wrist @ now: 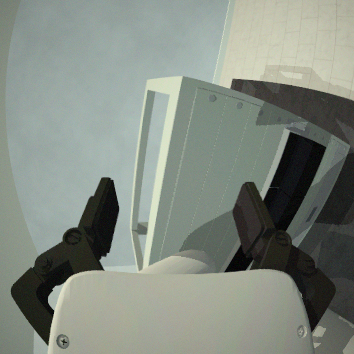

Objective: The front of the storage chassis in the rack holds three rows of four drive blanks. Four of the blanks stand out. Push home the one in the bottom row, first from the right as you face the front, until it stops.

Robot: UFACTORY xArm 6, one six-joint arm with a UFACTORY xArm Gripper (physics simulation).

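Frame: origin at the arm's base, x ahead, y left, z up, level; metres.
Where they show: gripper, between the fingertips: (177,195).
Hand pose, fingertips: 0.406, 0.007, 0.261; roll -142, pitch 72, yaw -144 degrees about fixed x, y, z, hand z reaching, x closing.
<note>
After its pixels a point has its place, as x, y, z.
My gripper (177,195) {0.406, 0.007, 0.261} is open in the wrist view, with nothing between its two dark fingers. Beyond it stands a large pale grey-green box-like body (215,150) {0.523, 0.029, 0.162}, tilted in the view, with a line of round fasteners near its upper edge. It looks like the rack or its chassis, but I cannot tell which. An open rectangular frame (176,107) {0.533, -0.019, 0.231} runs along its left side. A long dark opening (300,160) {0.486, 0.007, 0.003} crosses its right part. The drive blanks cannot be made out, so the bottom-row blank on the right does not show.
A rounded pale part (185,261) shows just above the gripper's housing, against the body. A smooth blue-grey surface (90,100) lies at the left, a beige tiled surface (295,35) at the upper right, and a dark brown area (295,96) {0.842, -0.116, -0.362} below the tiles.
</note>
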